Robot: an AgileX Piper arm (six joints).
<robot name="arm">
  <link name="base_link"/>
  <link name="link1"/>
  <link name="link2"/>
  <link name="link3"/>
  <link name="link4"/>
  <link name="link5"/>
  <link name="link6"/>
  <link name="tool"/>
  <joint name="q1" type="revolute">
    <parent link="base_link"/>
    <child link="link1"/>
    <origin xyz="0 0 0.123"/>
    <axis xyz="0 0 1"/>
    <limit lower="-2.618" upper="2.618"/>
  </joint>
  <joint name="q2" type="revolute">
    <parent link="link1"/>
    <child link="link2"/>
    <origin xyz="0 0 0" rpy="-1.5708 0 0"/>
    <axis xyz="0 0 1"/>
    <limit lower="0" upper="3.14"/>
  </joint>
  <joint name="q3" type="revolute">
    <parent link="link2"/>
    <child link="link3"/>
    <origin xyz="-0.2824 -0.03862 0"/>
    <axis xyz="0 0 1"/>
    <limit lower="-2.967" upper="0"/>
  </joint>
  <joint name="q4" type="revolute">
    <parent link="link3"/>
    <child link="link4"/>
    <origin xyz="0.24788 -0.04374 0" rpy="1.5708 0 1.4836"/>
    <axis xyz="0 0 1"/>
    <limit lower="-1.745" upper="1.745"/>
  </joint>
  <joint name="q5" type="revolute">
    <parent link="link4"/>
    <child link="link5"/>
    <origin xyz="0 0 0" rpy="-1.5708 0 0"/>
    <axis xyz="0 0 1"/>
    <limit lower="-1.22" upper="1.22"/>
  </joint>
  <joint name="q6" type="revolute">
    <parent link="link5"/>
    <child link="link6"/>
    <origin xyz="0 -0.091 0" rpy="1.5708 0 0"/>
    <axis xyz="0 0 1"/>
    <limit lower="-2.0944" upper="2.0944"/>
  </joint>
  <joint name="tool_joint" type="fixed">
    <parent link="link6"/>
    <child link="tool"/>
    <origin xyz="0 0 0"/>
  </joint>
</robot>
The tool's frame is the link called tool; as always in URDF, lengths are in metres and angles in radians.
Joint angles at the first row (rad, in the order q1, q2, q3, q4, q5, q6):
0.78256, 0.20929, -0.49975, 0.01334, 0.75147, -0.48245
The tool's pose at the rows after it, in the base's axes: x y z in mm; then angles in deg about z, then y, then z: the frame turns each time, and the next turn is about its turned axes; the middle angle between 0 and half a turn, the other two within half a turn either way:
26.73 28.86 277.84 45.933 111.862 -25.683
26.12 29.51 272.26 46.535 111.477 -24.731
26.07 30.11 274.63 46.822 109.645 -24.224
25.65 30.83 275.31 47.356 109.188 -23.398
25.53 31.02 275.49 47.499 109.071 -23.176
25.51 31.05 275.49 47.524 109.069 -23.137
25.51 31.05 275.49 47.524 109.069 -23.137
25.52 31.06 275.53 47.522 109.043 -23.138
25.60 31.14 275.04 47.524 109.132 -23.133
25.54 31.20 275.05 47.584 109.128 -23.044
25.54 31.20 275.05 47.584 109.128 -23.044
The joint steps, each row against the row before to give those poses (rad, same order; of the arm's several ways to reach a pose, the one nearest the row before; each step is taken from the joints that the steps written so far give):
-0.00004, -0.05397, 0.08053, 0.01325, -0.01857, 0.00730
0.00006, -0.01465, 0.02402, 0.01535, -0.01575, 0.00106
-0.00003, -0.00385, 0.00078, 0.00944, -0.02865, -0.00003
0.00004, -0.00001, 0.00002, 0.01454, -0.00746, 0.00006
-0.00004, 0.00000, -0.00002, 0.00403, -0.00185, -0.00009
0.00004, 0.00003, 0.00002, 0.00060, -0.00006, 0.00009
0.00000, 0.00000, 0.00000, 0.00000, 0.00000, 0.00000
-0.00005, 0.00001, 0.00000, 0.00007, -0.00046, -0.00008
0.00001, -0.00002, 0.00155, 0.00000, 0.00003, 0.00001
0.00012, 0.00001, -0.00001, 0.00141, -0.00002, 0.00015
0.00000, 0.00000, 0.00000, 0.00000, 0.00000, 0.00000

